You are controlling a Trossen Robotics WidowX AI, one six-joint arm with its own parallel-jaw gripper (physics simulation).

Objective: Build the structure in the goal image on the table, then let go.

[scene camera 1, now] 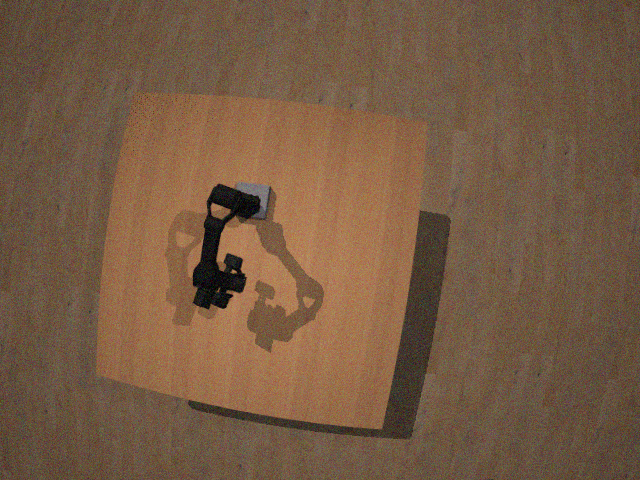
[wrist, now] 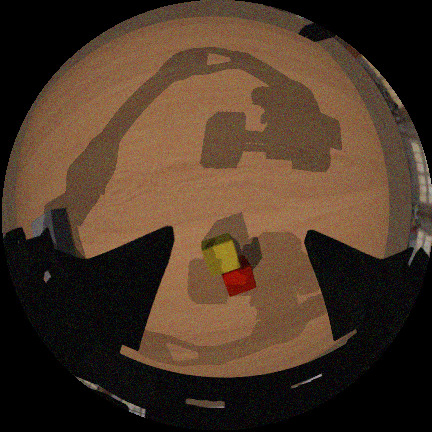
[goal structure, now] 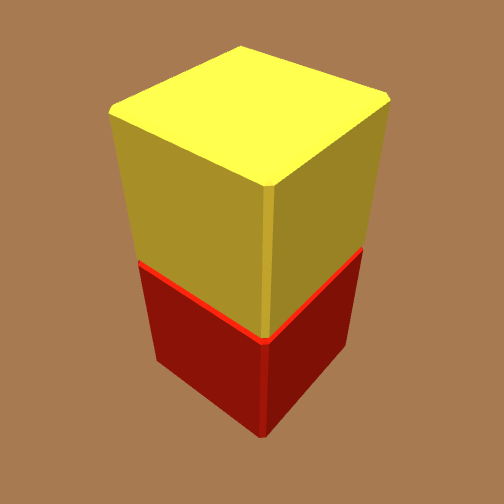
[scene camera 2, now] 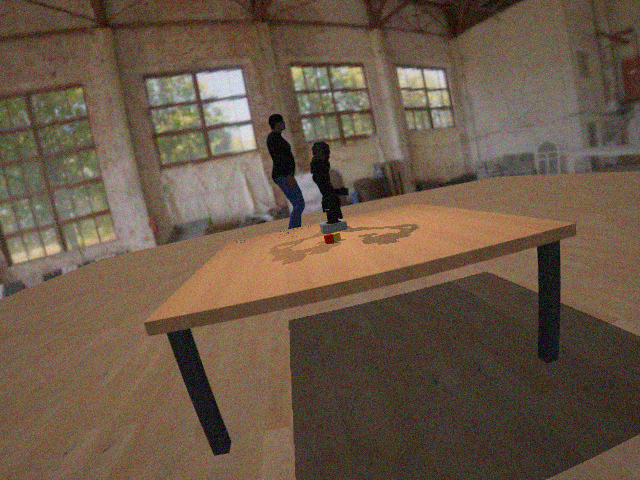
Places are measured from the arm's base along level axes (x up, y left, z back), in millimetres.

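Where they show: gripper, between the fingertips: [wrist: 243,235] [scene camera 2: 341,218]; arm's base, origin of its link: [scene camera 1: 250,204] [scene camera 2: 333,222].
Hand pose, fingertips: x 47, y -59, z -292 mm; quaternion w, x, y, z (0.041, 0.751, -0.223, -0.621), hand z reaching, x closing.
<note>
Things, the pixels of their centre, and the offset from my fingertips. Level surfaces: height alone.
- yellow block, middle of its body: [wrist: 219,253] [scene camera 2: 335,236] dx -74, dy -34, dz +20 mm
- red block, middle of its body: [wrist: 236,274] [scene camera 2: 329,238] dx -74, dy -69, dz +11 mm
- wooden table, height of its surface: dx -90 mm
A yellow block [wrist: 223,256] [scene camera 2: 337,236] and a red block [wrist: 239,281] [scene camera 2: 328,238] are side by side on the table. In the wrist view they meet or nearly meet at a corner, and the yellow one partly overlaps the red one; whether they touch I cannot tell. My gripper [wrist: 243,235] [scene camera 1: 228,281] is open and empty. In the wrist view its two black fingers stand wide apart, on either side of the blocks. The blocks do not show in scene camera 1, where the arm covers that area.
The arm stands on a grey base block [scene camera 1: 262,210] [scene camera 2: 326,227] on the wooden table [scene camera 1: 320,170] [scene camera 2: 232,279]. Arm shadows lie across the table top. A person [scene camera 2: 280,155] in a black top and blue trousers stands beyond the table.
</note>
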